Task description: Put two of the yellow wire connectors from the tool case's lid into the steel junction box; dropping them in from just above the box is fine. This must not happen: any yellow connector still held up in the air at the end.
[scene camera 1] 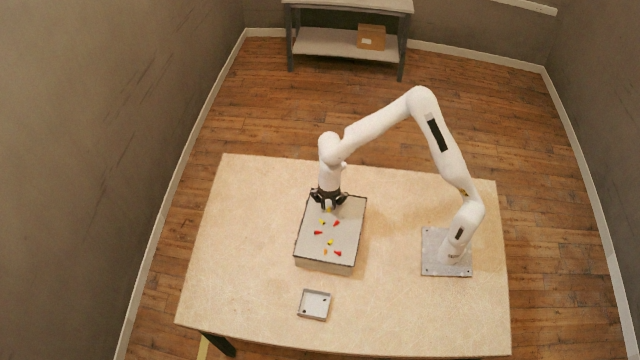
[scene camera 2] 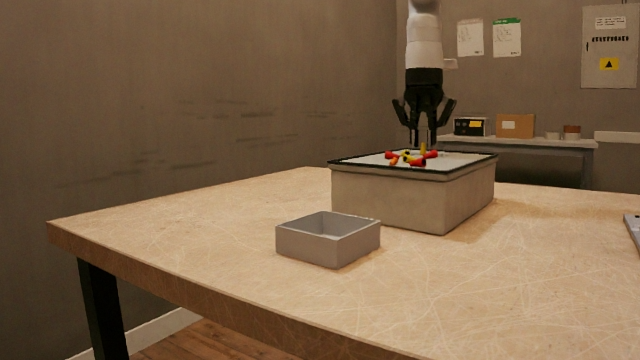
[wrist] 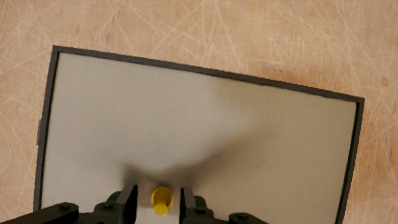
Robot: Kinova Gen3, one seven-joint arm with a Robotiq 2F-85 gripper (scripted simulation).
Labels:
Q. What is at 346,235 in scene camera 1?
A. A tool case.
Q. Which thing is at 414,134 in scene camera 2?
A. The gripper.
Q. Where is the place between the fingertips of the gripper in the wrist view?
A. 158,201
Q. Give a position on a tool case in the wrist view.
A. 241,142

